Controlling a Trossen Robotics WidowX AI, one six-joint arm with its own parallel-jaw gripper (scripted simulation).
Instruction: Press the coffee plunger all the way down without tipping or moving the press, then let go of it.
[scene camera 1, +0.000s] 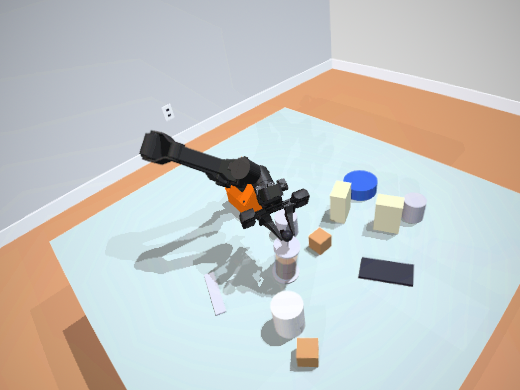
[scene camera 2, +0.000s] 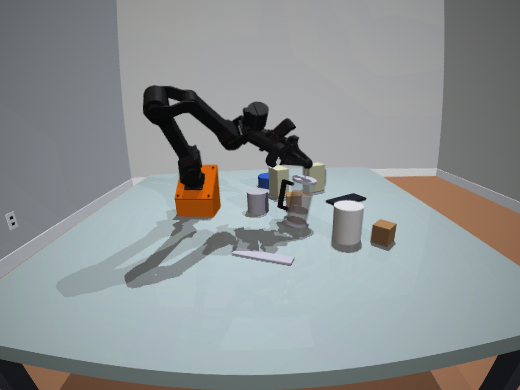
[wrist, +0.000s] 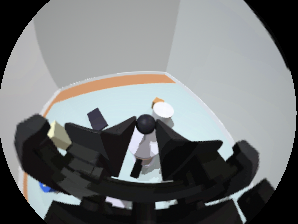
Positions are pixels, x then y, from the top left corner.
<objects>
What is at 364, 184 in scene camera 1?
A blue disc.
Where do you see my gripper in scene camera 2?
309, 163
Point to my gripper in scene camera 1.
At 288, 237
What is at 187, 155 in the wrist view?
My gripper.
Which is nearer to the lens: the dark flat slab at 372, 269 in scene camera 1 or the white cylinder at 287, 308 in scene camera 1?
The white cylinder.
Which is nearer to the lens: the glass coffee press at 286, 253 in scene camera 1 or the dark flat slab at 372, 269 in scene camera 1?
The glass coffee press.
</objects>
